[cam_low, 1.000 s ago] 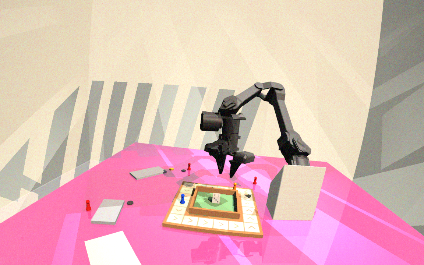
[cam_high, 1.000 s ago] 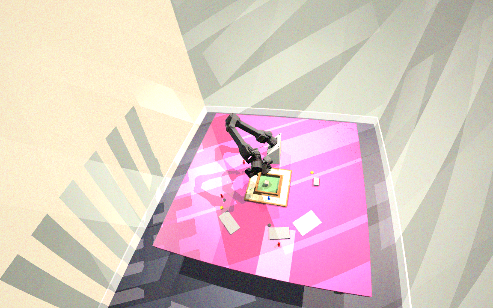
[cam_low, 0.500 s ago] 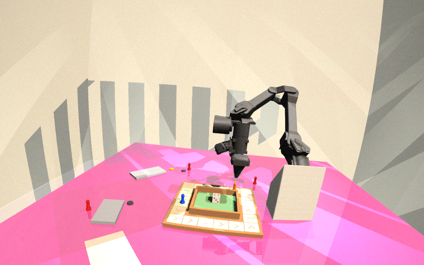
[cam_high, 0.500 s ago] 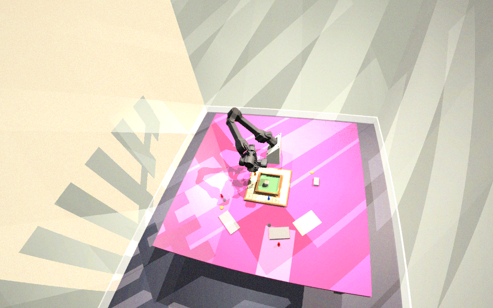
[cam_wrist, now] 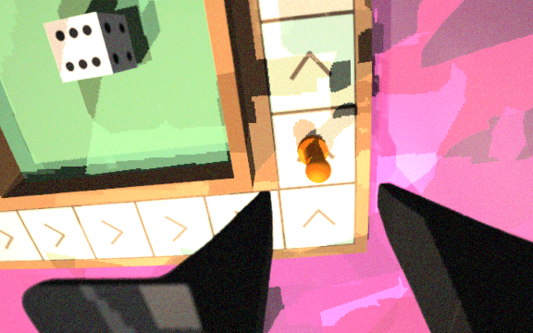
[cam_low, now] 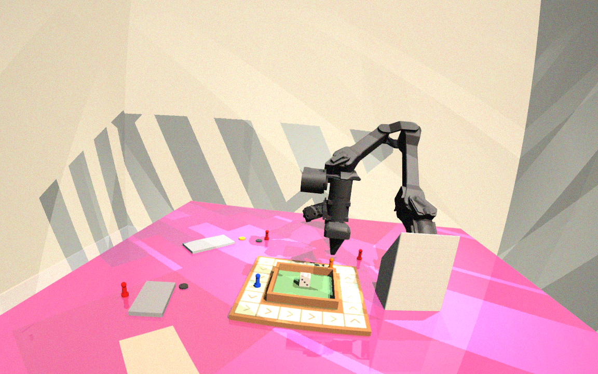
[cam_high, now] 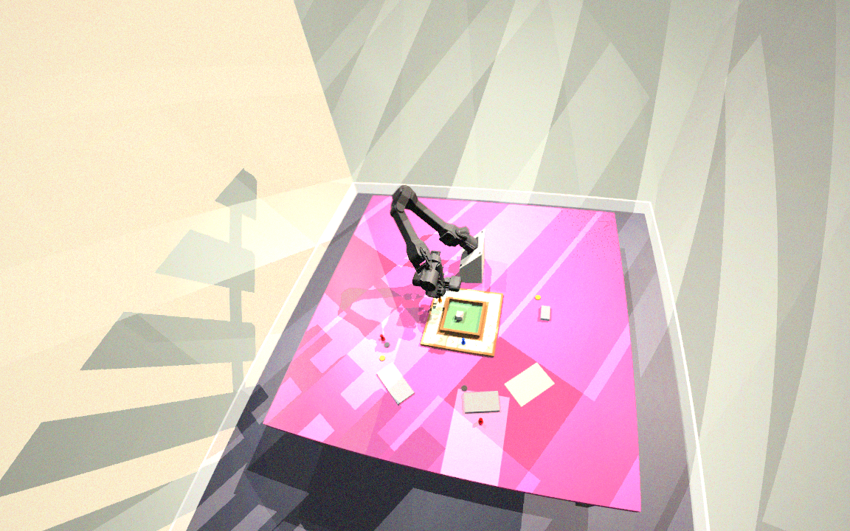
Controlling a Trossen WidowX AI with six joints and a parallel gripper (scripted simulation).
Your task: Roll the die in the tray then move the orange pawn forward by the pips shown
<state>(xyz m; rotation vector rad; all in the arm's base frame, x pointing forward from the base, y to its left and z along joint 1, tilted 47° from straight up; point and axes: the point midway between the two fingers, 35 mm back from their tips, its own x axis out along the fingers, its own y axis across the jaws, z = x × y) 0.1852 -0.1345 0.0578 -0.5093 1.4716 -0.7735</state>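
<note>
My gripper tip is now 4 cm above the orange pawn. Round my gripper tip: blue pawn 19 cm ahead, 11 cm to the left, 4 cm below; green tray 10 cm to the left, 8 cm ahead, 6 cm below; white die 9 cm to the left, 8 cm ahead, 4 cm below.
</note>
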